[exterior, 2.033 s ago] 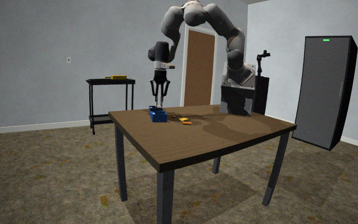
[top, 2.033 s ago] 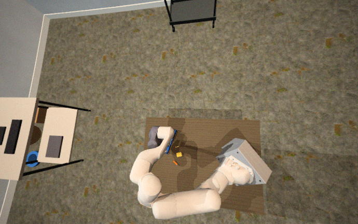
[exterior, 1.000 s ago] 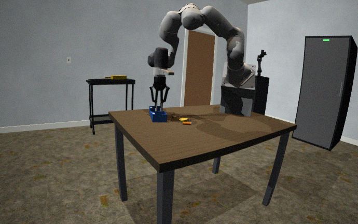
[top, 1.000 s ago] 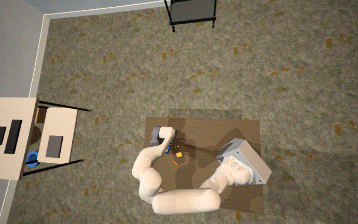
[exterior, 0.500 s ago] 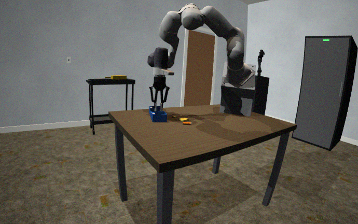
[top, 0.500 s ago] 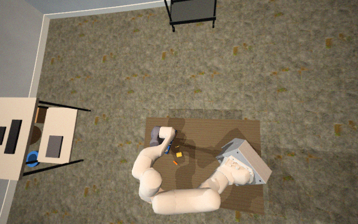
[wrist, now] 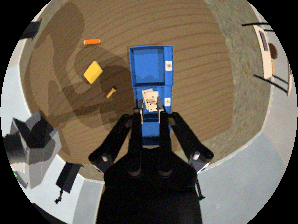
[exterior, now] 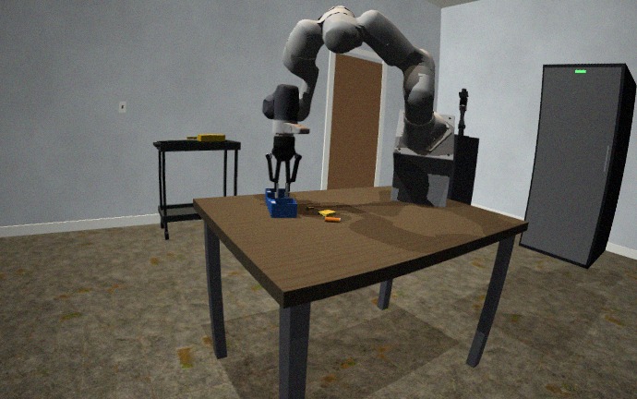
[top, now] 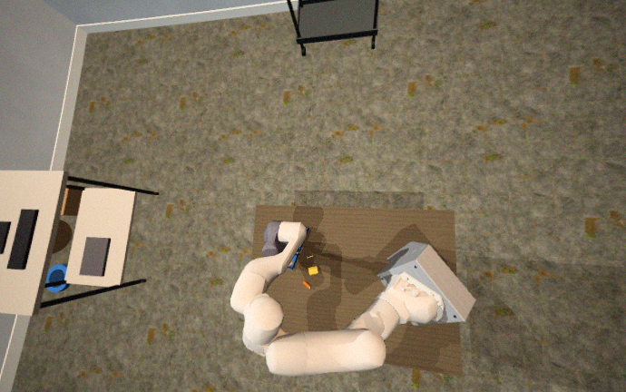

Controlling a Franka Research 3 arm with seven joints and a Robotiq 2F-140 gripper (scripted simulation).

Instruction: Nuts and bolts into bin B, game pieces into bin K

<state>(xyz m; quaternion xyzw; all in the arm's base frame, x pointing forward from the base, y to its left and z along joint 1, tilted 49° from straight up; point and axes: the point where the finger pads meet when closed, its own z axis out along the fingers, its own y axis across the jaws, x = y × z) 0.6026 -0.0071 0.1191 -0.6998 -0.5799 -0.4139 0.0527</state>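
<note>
Right now the pale beige piece is 40 mm below my hand and 10 mm ahead of it. From my hand the other things lie so: yellow block (150 mm behind, 90 mm to the left, 50 mm below); then orange piece (170 mm to the left, 150 mm behind, 50 mm below); then thin tan bolt (100 mm behind, 50 mm below, 30 mm to the left).
</note>
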